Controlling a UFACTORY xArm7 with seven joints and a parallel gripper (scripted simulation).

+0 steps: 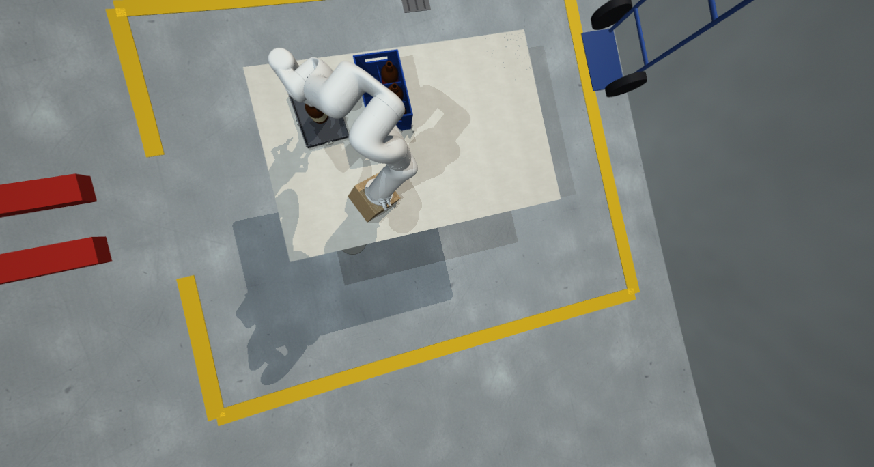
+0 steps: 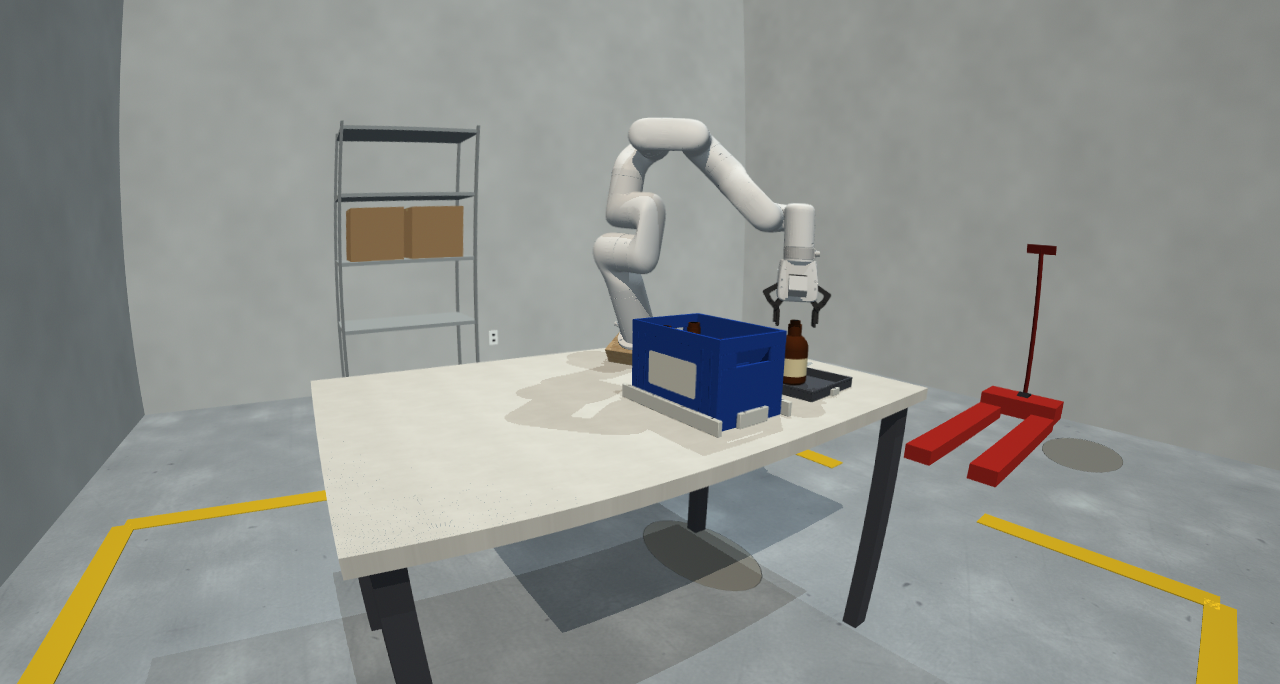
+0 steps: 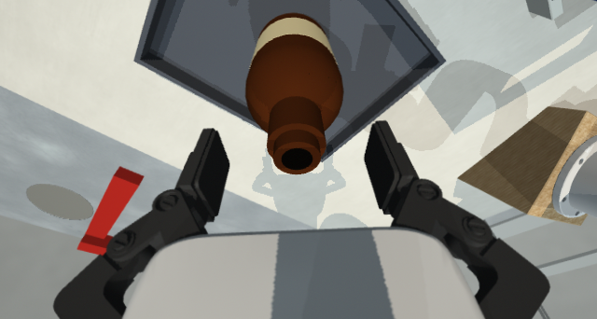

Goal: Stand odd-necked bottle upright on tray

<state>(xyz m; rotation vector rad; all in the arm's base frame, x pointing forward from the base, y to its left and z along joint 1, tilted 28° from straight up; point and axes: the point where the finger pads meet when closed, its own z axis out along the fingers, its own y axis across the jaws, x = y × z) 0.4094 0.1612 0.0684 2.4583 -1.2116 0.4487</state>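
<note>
Right now the dark grey tray is 140 mm below my hand. Round my hand: blue crate: 40 mm behind, 300 mm to the right, 70 mm below.
</note>
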